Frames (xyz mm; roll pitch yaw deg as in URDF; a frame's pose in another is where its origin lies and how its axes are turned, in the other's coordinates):
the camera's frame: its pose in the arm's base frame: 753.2 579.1 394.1 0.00 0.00 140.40
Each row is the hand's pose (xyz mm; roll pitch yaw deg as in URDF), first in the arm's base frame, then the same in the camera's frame.
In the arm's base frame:
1: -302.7 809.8 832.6 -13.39 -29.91 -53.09
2: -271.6 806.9 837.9 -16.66 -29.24 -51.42
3: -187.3 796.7 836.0 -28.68 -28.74 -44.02
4: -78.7 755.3 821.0 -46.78 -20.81 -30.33
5: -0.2 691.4 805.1 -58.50 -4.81 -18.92
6: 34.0 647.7 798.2 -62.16 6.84 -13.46
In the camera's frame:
1: 960.6 495.3 438.5 -13.39 -29.91 166.51
2: 934.8 477.7 443.8 -16.66 -29.24 168.18
3: 863.4 431.8 441.9 -28.68 -28.74 175.58
4: 753.3 394.5 426.9 -46.78 -20.81 -170.73
5: 652.1 393.7 411.0 -58.50 -4.81 -159.32
6: 597.9 405.6 404.1 -62.16 6.84 -153.86

